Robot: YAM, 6 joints.
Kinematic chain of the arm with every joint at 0, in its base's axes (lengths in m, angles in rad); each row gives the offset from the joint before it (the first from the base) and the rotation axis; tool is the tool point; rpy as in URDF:
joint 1: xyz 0 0 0.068 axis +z
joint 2: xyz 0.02 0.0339 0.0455 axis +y
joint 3: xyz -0.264 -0.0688 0 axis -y
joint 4: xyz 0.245 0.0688 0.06 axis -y
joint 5: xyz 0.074 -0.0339 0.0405 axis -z
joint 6: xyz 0.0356 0 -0.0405 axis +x
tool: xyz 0 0 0 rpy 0 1.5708 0
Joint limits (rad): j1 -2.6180..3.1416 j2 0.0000..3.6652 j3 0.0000..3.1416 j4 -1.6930..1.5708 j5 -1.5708..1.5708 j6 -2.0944..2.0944
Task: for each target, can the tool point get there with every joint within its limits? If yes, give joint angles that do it. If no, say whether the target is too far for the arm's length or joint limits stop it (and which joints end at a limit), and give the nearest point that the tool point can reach.
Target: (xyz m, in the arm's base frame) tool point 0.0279 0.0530 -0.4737
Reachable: no: joint limits stop it (at a limit: joint 2) | nearest point 0.0513 0.0974 -0.3528 | short by 0.131 m
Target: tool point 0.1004 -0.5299 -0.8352
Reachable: no: too far | nearest point 0.0689 -0.3635 -0.3594 | short by 0.505 m
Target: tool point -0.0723 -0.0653 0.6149
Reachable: yes | joints -2.1354 1.1560 2.1447 -0.7615 0.8233 -1.3468
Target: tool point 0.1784 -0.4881 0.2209
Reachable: yes | joints -1.2297 2.3972 2.2498 -0.9034 -0.1359 1.3711
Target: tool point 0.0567 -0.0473 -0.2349
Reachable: yes | joints -0.9921 3.3810 0.8736 0.4916 -0.6515 -1.4878
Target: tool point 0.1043 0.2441 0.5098
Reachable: yes | joints 1.1195 1.4896 2.0684 -1.0753 -0.3625 -0.7941
